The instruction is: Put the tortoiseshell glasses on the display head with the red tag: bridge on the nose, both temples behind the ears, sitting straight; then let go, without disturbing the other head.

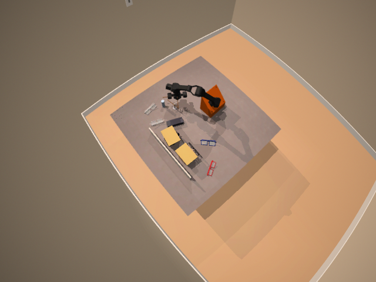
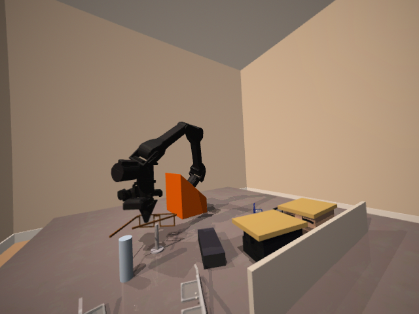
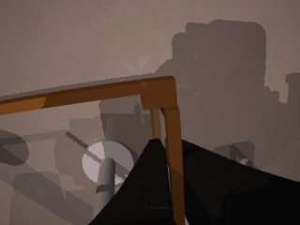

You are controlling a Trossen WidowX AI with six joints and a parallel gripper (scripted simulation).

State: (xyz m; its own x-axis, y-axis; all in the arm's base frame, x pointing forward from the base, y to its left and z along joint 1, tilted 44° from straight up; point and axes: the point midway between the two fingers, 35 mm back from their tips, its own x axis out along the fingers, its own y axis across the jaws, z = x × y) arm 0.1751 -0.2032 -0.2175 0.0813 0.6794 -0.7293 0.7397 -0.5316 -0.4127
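My gripper tip is now 6 cm short of the peg stand, 6 cm above it and 1 cm to the right of it. From my gripper tip the other things lie so: black box (18 cm ahead, 13 cm to the left, 6 cm below); long low panel (46 cm ahead, 32 cm to the left, 3 cm below).
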